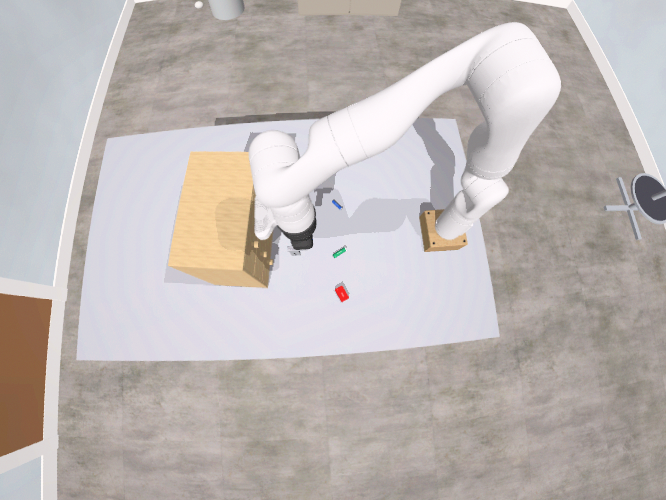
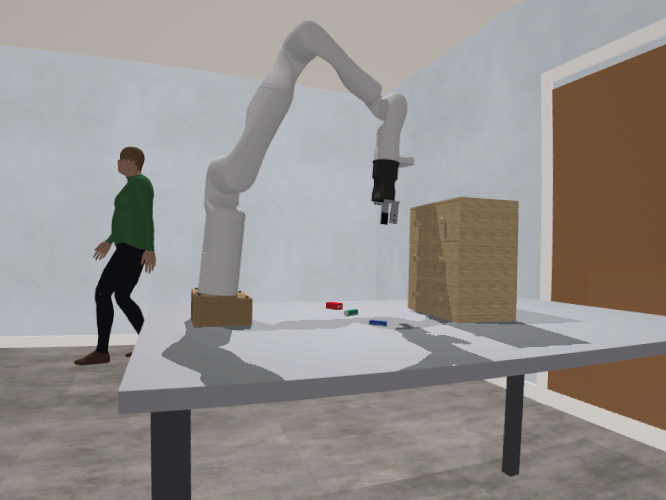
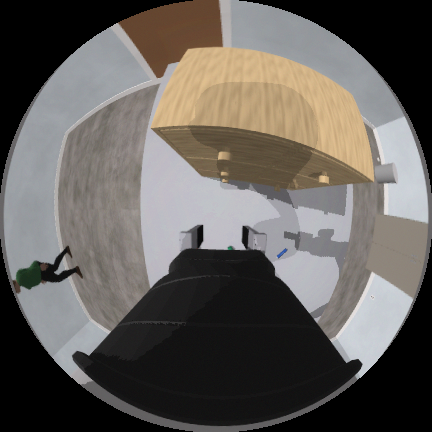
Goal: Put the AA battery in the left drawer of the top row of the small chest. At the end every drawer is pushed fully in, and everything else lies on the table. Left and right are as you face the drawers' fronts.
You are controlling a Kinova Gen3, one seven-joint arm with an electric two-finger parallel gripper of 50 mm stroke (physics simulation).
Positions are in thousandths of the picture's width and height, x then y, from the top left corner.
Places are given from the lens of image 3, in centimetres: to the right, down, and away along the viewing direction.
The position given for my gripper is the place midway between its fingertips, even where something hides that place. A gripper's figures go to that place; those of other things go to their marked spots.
my gripper (image 3: 515, 541): 1, 2, 18
wooden chest (image 3: 534, 205): 2, -13, 10
